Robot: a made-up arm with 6 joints. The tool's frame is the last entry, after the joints. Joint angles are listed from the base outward. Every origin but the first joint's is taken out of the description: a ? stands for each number. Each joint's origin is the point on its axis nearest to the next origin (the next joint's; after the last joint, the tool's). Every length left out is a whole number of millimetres.
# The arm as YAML. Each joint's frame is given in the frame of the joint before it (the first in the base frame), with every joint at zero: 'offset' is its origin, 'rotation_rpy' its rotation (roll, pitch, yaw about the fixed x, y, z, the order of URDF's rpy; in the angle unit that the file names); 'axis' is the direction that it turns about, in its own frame. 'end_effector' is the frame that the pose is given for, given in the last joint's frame.
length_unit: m
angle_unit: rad
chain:
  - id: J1
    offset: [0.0, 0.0, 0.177]
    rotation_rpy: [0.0, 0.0, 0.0]
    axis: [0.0, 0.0, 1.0]
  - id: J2
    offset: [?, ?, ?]
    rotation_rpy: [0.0, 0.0, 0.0]
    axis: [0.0, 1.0, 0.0]
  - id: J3
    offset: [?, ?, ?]
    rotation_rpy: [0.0, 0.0, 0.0]
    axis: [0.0, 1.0, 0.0]
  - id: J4
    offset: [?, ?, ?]
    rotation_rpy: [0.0, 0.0, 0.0]
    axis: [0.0, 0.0, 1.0]
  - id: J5
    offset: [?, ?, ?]
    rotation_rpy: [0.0, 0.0, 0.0]
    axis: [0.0, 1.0, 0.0]
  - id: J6
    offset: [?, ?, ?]
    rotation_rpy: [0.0, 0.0, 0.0]
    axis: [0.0, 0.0, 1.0]
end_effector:
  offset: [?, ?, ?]
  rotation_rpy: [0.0, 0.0, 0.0]
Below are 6 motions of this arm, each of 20 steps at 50 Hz.
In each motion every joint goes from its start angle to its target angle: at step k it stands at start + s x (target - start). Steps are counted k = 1, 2, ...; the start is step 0. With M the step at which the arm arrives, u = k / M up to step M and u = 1 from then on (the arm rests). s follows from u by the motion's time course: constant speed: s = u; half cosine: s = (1 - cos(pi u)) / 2; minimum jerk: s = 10 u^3 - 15 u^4 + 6 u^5.
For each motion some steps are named. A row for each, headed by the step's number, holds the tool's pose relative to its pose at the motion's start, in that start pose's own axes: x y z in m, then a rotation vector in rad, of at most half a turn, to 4 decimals.
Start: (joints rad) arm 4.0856 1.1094 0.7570 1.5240 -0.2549 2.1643
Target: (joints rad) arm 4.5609 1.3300 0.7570 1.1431 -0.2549 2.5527
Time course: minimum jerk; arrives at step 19
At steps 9, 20:
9: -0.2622 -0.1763 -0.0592 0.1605 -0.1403 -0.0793
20: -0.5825 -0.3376 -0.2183 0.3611 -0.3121 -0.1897

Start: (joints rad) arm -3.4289 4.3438 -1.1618 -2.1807 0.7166 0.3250
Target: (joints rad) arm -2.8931 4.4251 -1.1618 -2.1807 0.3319 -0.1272
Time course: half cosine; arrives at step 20
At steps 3, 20:
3: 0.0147 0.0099 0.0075 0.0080 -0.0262 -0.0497
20: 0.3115 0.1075 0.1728 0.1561 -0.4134 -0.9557

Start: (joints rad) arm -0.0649 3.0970 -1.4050 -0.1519 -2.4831 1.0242
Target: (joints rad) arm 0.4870 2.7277 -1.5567 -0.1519 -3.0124 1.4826
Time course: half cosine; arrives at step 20
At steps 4, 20:
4: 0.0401 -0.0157 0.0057 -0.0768 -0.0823 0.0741
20: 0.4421 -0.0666 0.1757 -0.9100 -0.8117 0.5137

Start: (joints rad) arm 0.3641 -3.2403 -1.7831 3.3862 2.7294 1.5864
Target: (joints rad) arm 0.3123 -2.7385 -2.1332 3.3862 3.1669 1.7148
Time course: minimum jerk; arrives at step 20
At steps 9, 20:
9: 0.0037 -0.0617 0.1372 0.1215 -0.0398 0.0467
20: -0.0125 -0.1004 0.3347 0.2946 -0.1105 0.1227

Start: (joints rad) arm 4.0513 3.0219 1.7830 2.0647 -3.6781 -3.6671
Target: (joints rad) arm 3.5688 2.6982 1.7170 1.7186 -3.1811 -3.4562
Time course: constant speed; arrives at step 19
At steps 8, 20:
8: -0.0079 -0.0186 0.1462 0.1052 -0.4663 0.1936
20: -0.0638 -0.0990 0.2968 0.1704 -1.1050 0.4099

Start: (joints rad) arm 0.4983 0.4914 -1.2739 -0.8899 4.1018 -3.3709
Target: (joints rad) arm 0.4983 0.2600 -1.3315 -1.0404 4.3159 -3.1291
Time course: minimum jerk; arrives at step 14
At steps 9, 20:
9: -0.1810 0.0827 0.0313 0.1895 -0.0074 0.0863
20: -0.2364 0.1139 0.0473 0.2491 -0.0212 0.1045

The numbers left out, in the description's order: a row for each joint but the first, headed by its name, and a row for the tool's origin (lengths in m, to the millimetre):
J2: 0.0 0.021 0.0
J3: 0.0 0.0 0.748
J4: 0.0 0.0 0.619
J5: 0.0 0.0 0.0
J6: 0.0 0.0 0.11
tool: 0.0 0.0 0.0

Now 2 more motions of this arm.
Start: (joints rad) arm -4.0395 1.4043 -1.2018 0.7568 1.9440 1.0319
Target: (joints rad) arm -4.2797 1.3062 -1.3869 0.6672 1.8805 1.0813
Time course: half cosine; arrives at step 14
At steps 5, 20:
5: -0.0080 -0.0092 -0.0815 -0.0205 -0.1314 0.0037
20: 0.0098 -0.0284 -0.2755 -0.0676 -0.4621 -0.0046

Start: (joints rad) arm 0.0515 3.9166 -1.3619 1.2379 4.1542 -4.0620
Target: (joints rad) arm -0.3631 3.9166 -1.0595 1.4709 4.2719 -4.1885
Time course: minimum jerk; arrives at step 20
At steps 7, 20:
7: -0.0212 0.0390 -0.0288 -0.0442 -0.0604 -0.1723
20: -0.0405 0.1729 -0.1575 -0.2053 -0.3164 -0.7072

